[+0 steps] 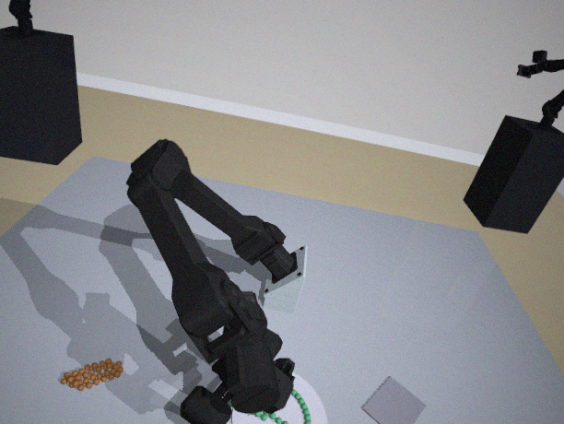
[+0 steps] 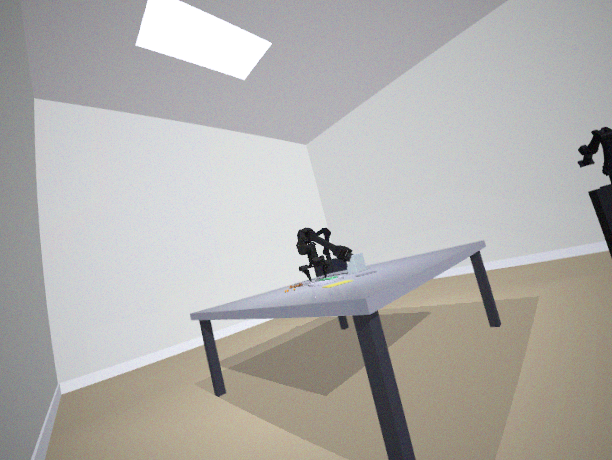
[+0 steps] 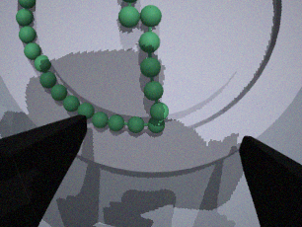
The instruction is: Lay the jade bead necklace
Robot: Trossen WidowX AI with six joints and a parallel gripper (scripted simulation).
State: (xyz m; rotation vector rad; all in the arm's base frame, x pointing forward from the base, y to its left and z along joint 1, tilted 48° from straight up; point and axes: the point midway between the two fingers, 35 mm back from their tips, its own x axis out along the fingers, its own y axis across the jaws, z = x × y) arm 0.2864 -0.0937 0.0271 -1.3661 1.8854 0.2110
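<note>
The round bead board lies 1 cm ahead of my gripper tip, 6 cm to the left of it and 1 cm below it. From my gripper tip the other things lie so: yellow strip (21 cm ahead, 29 cm to the left, 2 cm below); then flat grey square (3 cm behind, 30 cm to the left, 2 cm below).
</note>
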